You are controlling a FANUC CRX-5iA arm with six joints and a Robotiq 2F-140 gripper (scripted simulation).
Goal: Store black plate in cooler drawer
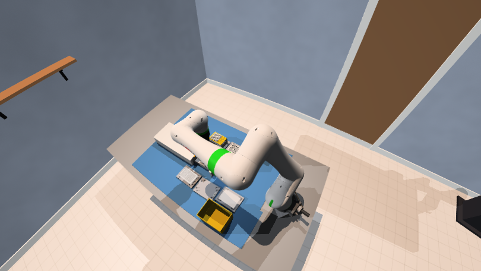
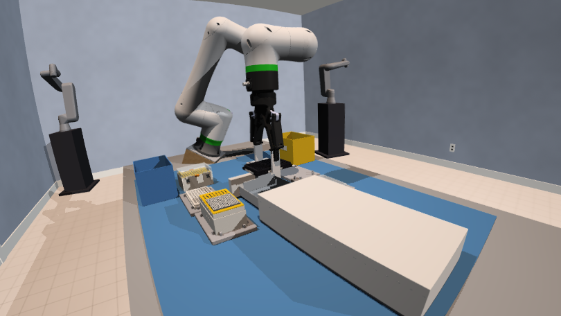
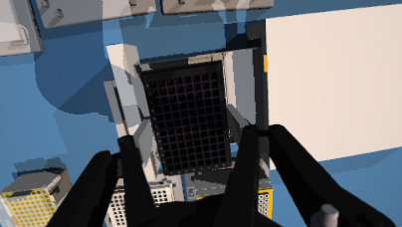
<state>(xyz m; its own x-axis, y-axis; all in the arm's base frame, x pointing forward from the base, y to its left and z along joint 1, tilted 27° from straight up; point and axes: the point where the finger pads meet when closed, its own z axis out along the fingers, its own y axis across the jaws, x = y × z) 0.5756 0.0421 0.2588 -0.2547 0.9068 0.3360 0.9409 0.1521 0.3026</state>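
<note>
The drawer lies 110 mm below my hand, 30 mm ahead of it and 10 mm to the left of it. From my hand the other things lie so: nest N3 (170 mm to the left, 160 mm behind, 130 mm below); then black plate (20 mm below); then yellow-topped tip box (170 mm to the right, 90 mm ahead, 80 mm below).
</note>
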